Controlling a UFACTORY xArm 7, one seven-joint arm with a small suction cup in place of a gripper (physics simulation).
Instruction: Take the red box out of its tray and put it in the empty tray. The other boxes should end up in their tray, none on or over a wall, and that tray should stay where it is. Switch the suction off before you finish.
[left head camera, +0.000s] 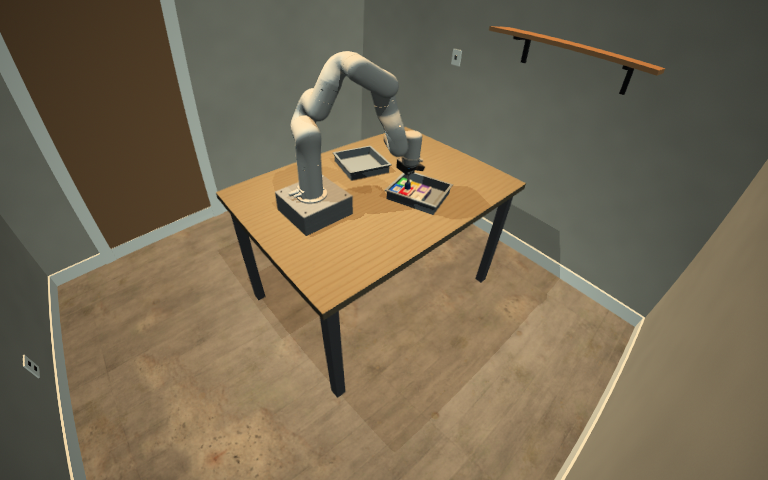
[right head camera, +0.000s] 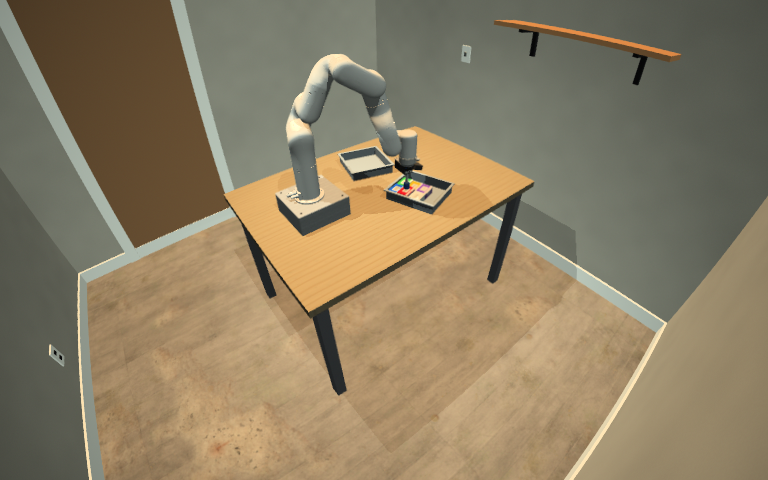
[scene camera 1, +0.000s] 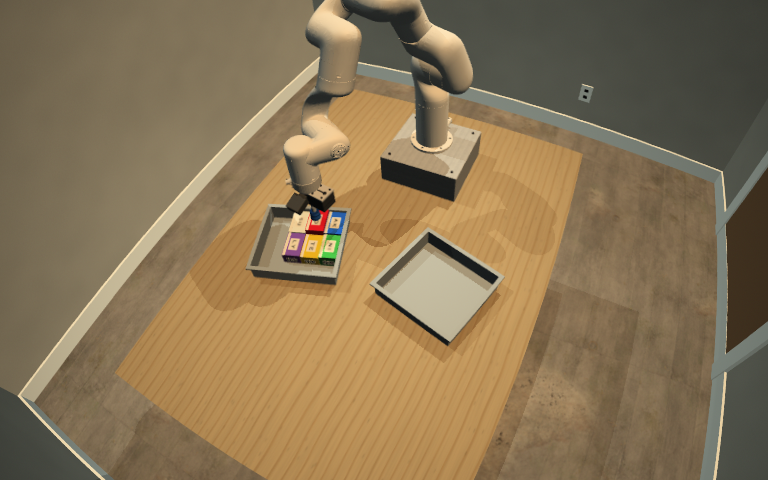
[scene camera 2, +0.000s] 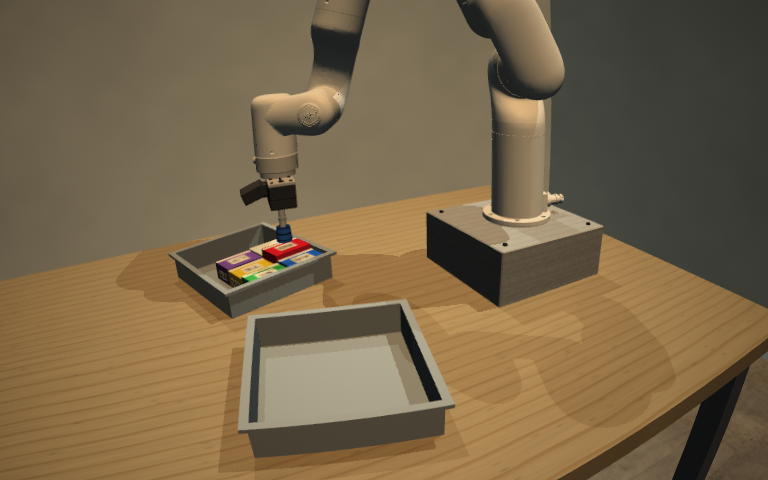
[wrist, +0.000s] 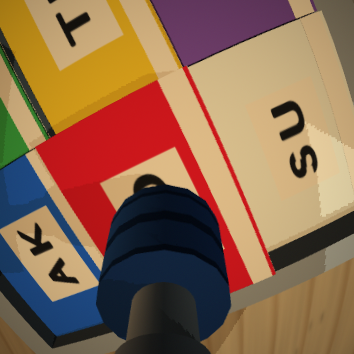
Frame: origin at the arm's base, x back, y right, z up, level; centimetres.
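Seen in the pictures: hand, tool point: (left head camera: 407, 188) (right head camera: 406, 187) (scene camera 1: 315, 216) (scene camera 2: 284, 240) (wrist: 164, 235); arm's base, link origin: (left head camera: 311, 195) (right head camera: 309, 196) (scene camera 1: 431, 140) (scene camera 2: 516, 215).
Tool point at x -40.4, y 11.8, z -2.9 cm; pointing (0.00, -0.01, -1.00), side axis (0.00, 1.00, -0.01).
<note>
Offsets run from my tool point to a thing's top centre. "spot": to the spot under its first point. Level surfaces: height alone.
The red box {dx +0.0, dy +0.0, dz -1.2 cm} (scene camera 1: 323, 220) (scene camera 2: 300, 245) (wrist: 120, 130) lies between the cream and blue boxes in the filled tray {dx -7.2, dy +0.2, dz -1.4 cm} (scene camera 1: 297, 276) (scene camera 2: 277, 291); its top stands above its neighbours. My suction cup (scene camera 1: 316, 219) (scene camera 2: 283, 241) (wrist: 162, 192) is over the red box's label, very close to its top, and appears to hold nothing. The cup hides part of the label; whether it touches is hard to tell. The cream {dx -2.3, dy +4.5, dz -2.5 cm} (wrist: 235, 125), blue {dx +2.4, dy -4.5, dz -2.0 cm} (wrist: 65, 320), yellow {dx -6.7, dy -3.5, dz -3.0 cm} (wrist: 115, 95), purple {spot: dx -5.8, dy +1.8, dz -2.8 cm} (wrist: 225, 30) and green {spot: dx -2.2, dy -5.6, dz -2.4 cm} (wrist: 10, 135) boxes lie flat. The empty tray {dx +1.4, dy -37.3, dz -1.4 cm} (scene camera 1: 407, 312) (scene camera 2: 351, 433) stands apart.
The arm's base block (scene camera 1: 419, 175) (scene camera 2: 464, 260) stands on the wooden table {dz -6.3 cm} (scene camera 1: 271, 362) near both trays. The filled tray has bare floor beside the cream and purple boxes. A wall shelf (left head camera: 577, 48) is beyond the table.
</note>
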